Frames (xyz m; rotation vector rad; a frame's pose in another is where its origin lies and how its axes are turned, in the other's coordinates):
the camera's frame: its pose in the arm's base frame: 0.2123 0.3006 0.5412 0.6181 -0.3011 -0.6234
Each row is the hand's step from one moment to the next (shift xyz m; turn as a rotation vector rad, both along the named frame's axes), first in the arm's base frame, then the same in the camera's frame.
Working: the arm's base frame: its pose in the camera's frame: -0.0209 -0.6244 -0.1950 -0.6181 0.3011 0.6234

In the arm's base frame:
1: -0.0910 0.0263 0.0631 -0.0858 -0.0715 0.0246
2: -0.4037 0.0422 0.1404 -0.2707 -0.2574 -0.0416
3: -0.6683 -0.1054 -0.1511 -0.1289 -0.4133 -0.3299
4: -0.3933 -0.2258 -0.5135 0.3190 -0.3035 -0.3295
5: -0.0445 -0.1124 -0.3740 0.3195 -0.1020 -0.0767
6: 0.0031 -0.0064 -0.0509 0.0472 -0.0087 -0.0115
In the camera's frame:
1: -0.0821 0.0150 0.0774 -0.0201 -0.0693 0.0887
2: -0.3287 -0.0679 0.2679 -0.0530 -0.3131 0.2011
3: -0.4657 -0.4628 0.2224 0.1313 -0.5280 -0.0165
4: -0.2060 -0.6409 -0.1273 0.4108 -0.2552 -0.2618
5: 0.0055 -0.3242 -0.2221 0.3058 0.0311 -0.1546
6: 0.0023 -0.0343 -0.0382 0.0412 0.0086 -0.0258

